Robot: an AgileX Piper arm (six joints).
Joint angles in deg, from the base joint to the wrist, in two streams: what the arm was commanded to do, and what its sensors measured. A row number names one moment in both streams.
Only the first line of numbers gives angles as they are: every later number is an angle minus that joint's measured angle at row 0.
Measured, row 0:
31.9, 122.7, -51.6, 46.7, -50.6, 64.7
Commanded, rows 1 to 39:
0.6, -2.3, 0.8, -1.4, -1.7, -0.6
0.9, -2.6, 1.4, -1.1, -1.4, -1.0
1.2, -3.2, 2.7, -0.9, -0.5, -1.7
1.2, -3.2, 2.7, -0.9, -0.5, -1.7
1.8, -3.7, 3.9, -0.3, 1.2, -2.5
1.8, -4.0, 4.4, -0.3, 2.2, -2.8
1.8, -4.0, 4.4, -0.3, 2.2, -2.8
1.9, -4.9, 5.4, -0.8, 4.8, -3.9
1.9, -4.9, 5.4, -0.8, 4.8, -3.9
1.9, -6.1, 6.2, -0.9, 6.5, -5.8
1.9, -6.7, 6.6, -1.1, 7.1, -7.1
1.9, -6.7, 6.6, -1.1, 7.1, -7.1
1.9, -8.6, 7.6, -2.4, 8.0, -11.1
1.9, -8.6, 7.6, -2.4, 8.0, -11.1
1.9, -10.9, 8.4, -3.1, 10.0, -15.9
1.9, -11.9, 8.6, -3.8, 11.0, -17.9
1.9, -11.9, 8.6, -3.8, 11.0, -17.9
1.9, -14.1, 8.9, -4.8, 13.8, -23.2
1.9, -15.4, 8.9, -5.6, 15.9, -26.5
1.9, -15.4, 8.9, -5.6, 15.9, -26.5
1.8, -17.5, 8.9, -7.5, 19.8, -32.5
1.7, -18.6, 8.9, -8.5, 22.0, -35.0
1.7, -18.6, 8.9, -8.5, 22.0, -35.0
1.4, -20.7, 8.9, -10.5, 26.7, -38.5
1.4, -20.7, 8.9, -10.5, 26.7, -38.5
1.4, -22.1, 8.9, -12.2, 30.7, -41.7
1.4, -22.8, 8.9, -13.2, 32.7, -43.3
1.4, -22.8, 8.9, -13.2, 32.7, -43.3
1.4, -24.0, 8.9, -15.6, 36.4, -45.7
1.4, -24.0, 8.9, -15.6, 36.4, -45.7
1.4, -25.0, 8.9, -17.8, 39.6, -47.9
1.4, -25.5, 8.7, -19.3, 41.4, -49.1
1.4, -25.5, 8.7, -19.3, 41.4, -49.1
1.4, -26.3, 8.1, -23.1, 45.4, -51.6
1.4, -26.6, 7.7, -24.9, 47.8, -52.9
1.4, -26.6, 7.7, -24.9, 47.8, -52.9
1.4, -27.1, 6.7, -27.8, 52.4, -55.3
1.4, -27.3, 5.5, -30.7, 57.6, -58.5
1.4, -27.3, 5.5, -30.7, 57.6, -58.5
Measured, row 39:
1.8, -26.4, 7.0, -25.7, 50.6, -53.6
